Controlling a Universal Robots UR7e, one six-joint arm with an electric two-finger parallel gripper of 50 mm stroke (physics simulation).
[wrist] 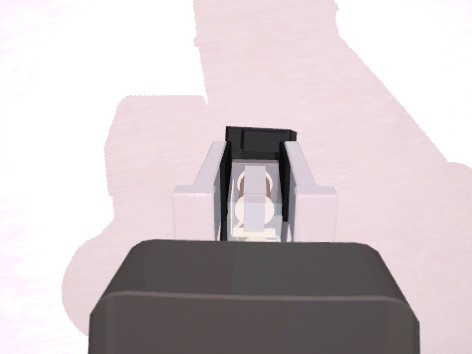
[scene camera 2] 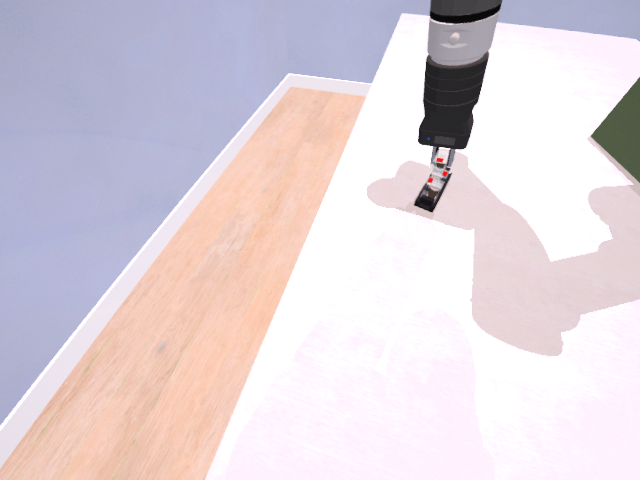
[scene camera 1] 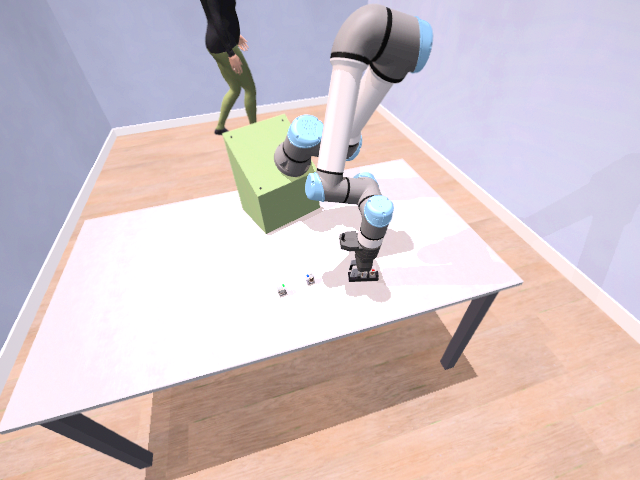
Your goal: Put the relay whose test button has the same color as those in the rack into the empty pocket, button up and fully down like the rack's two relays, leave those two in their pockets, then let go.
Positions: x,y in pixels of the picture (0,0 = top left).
Labels:
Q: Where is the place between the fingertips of the gripper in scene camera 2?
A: At 442,161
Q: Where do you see a red-button relay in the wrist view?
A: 254,203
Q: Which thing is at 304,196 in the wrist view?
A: The gripper.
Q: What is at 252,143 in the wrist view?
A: A black rack.

